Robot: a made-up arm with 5 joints. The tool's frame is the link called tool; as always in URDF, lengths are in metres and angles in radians. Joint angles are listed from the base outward. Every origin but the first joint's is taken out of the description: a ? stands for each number. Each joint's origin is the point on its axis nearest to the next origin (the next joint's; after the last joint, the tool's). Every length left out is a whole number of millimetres.
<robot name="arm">
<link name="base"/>
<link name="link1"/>
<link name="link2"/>
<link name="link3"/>
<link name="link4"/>
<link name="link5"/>
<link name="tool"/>
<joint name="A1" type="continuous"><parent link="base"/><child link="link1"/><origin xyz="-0.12 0.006 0.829"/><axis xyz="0 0 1"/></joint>
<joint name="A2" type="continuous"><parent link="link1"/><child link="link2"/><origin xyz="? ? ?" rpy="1.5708 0 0"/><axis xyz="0 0 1"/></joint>
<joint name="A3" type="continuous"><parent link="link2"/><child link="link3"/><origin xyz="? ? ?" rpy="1.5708 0 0"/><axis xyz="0 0 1"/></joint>
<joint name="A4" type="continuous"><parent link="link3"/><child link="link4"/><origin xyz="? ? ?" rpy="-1.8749 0.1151 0.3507"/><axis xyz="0 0 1"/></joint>
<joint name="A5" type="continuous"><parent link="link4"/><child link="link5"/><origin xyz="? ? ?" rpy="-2.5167 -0.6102 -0.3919"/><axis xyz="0 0 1"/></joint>
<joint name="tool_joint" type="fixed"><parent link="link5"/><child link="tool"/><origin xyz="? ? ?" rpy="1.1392 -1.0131 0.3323"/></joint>
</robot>
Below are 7 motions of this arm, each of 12 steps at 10 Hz.
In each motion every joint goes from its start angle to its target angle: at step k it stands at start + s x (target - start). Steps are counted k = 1, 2, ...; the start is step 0. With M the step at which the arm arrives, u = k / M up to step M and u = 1 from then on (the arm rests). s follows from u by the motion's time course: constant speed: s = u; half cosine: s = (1 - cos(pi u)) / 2; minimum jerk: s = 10 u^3 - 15 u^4 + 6 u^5.
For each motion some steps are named. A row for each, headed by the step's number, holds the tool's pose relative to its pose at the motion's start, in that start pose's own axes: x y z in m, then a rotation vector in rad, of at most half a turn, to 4 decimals.
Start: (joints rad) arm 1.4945 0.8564 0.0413 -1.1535 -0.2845
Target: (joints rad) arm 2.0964 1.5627 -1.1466 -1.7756 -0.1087
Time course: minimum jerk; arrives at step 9
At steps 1, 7, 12:
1: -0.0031 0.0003 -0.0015 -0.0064 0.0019 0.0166
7: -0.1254 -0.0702 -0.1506 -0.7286 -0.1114 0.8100
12: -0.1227 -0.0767 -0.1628 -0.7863 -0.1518 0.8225

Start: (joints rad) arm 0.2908 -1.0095 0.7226 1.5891 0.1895
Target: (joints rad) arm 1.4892 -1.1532 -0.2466 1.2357 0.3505
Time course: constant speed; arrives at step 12
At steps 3, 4, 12:
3: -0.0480 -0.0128 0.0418 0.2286 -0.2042 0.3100
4: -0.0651 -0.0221 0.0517 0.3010 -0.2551 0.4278
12: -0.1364 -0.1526 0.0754 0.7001 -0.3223 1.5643

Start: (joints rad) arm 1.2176 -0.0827 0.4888 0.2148 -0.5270
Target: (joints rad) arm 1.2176 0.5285 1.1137 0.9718 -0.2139
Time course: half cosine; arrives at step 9
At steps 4, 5, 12:
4: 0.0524 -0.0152 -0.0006 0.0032 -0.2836 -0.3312
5: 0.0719 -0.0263 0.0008 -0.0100 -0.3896 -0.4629
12: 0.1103 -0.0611 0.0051 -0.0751 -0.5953 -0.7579

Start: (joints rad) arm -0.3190 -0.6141 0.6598 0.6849 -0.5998
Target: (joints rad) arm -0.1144 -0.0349 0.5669 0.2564 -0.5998
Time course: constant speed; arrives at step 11
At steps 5, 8, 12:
5: 0.0260 -0.0154 0.0386 0.1620 -0.0282 -0.1358
8: 0.0350 -0.0305 0.0636 0.2763 -0.0495 -0.1988
12: 0.0387 -0.0493 0.0883 0.4005 -0.0742 -0.2468

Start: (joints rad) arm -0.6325 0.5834 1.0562 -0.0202 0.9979
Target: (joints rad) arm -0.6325 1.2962 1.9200 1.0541 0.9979
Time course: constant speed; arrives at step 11
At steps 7, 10, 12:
7: -0.0810 0.0025 0.0013 -0.0718 -0.7766 0.1912
10: -0.0929 0.0011 -0.0059 -0.1074 -1.0531 0.1219
12: -0.0938 0.0008 -0.0075 -0.1199 -1.1305 0.0812

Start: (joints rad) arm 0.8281 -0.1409 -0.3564 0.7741 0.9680
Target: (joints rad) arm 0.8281 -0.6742 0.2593 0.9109 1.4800
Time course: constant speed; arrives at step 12
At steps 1, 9, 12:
1: 0.0076 -0.0093 0.0069 0.0546 0.0221 -0.0461
9: 0.0498 -0.1038 0.0339 0.4718 0.1946 -0.4235
12: 0.0545 -0.1429 0.0315 0.6164 0.2563 -0.5709

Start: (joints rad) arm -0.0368 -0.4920 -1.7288 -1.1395 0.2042
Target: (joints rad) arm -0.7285 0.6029 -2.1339 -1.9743 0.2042
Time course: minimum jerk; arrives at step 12
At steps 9, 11, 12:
9: 0.1376 -0.1267 0.0202 0.5174 0.0637 -1.1337
11: 0.1407 -0.1533 0.0192 0.6310 0.0960 -1.2576
12: 0.1408 -0.1547 0.0191 0.6372 0.0978 -1.2639

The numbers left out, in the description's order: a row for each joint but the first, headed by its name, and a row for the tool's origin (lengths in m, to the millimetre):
A2: 0.028 -0.031 0
A3: 0.005 -0.021 0
A4: 0.045 -0.108 0
A5: 0.054 -0.028 0
tool: -0.134 -0.101 0

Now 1 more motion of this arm.
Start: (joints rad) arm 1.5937 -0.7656 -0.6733 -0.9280 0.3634
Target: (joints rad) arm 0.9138 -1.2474 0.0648 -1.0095 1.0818
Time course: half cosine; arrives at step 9
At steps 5, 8, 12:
5: 0.0331 -0.1701 0.0760 1.1847 0.2055 0.0699
8: 0.0620 -0.2653 0.0057 1.9328 0.3627 0.1552
12: 0.0641 -0.2697 -0.0027 1.9905 0.3758 0.1617

